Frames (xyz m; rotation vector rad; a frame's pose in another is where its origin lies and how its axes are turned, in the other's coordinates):
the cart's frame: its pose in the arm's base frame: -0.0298 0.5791 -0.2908 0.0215 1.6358 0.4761
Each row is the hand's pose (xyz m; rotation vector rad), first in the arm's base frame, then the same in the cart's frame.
Working: the arm's base frame: its pose in the cart's frame: -0.4478 -0.4436 -0.1531 -0.0215 -1.6358 -0.4761

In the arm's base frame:
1: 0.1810 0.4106 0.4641 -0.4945 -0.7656 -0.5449
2: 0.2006 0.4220 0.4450 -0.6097 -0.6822 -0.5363
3: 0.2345 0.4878 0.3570 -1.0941 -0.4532 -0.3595
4: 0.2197 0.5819 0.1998 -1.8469 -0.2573 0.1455
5: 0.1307 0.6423 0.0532 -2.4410 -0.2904 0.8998
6: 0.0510 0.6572 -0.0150 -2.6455 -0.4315 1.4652
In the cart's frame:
1: -0.7922 0.0298 0.1190 -0.1432 -2.2258 -1.4160
2: -0.7734 0.0290 0.1419 -0.2237 -2.0919 -1.4956
3: -0.6754 0.0522 0.1973 -0.6976 -1.6173 -1.6916
4: -0.4971 0.0921 0.2176 -1.5729 -0.8797 -1.7288
5: -0.3289 0.1242 0.1566 -2.4590 -0.1866 -1.3915
6: -0.2493 0.1372 0.0878 -2.9365 0.1931 -0.9849

